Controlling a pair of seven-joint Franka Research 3 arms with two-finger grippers.
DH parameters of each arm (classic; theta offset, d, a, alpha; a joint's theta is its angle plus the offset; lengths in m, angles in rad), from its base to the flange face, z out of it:
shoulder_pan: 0 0.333 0 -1.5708
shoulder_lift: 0 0 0 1.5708
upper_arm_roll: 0 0.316 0.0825 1.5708
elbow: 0 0 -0.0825 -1.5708
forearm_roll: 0 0.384 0 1.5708
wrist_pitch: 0 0 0.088 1.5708
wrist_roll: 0 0.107 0 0
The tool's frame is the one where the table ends.
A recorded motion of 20 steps. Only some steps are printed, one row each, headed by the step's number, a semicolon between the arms.
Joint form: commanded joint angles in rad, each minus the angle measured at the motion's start. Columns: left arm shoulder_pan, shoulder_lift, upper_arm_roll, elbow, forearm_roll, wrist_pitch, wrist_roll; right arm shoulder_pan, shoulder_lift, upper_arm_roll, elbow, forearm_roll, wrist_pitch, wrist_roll.
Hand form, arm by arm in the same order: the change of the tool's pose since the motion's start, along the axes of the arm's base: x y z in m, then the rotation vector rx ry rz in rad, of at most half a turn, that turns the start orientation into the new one. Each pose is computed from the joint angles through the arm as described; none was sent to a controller.
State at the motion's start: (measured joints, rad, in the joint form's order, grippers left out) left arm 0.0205 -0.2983 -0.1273 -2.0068 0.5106 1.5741 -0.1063; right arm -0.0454 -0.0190 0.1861 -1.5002 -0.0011 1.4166 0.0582
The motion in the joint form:
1: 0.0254 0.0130 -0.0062 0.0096 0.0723 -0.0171 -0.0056; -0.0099 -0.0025 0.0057 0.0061 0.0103 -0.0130 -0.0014
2: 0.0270 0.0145 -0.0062 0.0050 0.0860 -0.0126 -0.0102; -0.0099 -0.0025 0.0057 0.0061 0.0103 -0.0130 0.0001
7: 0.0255 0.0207 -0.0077 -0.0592 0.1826 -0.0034 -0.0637; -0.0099 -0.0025 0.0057 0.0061 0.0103 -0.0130 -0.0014
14: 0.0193 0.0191 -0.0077 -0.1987 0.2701 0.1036 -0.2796; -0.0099 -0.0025 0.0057 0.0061 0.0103 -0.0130 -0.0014
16: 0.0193 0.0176 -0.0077 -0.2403 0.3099 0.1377 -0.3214; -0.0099 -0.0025 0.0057 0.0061 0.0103 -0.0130 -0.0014
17: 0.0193 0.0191 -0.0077 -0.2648 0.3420 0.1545 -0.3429; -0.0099 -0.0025 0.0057 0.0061 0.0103 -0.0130 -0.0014
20: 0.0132 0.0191 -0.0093 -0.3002 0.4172 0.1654 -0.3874; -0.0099 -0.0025 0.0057 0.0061 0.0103 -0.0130 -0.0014
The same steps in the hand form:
1: 0.0032 0.0157 0.0018 0.0748 0.0083 0.0229; -0.0021 -0.0011 0.0030 0.0091 0.0058 -0.0018
2: 0.0039 0.0175 0.0001 0.0883 0.0069 0.0238; -0.0021 -0.0011 0.0030 0.0090 0.0058 -0.0033
7: 0.0026 0.0250 -0.0256 0.1922 0.0280 0.0400; -0.0021 -0.0011 0.0030 0.0091 0.0058 -0.0018
14: -0.0012 0.0244 -0.0792 0.2788 -0.0650 0.1039; -0.0021 -0.0011 0.0030 0.0091 0.0058 -0.0018
16: -0.0032 0.0253 -0.0939 0.3103 -0.0840 0.0961; -0.0021 -0.0011 0.0030 0.0091 0.0058 -0.0018
17: -0.0045 0.0265 -0.1033 0.3366 -0.0900 0.0856; -0.0021 -0.0011 0.0030 0.0091 0.0058 -0.0018
20: -0.0070 0.0271 -0.1141 0.4043 -0.1079 0.0651; -0.0021 -0.0011 0.0030 0.0091 0.0058 -0.0018

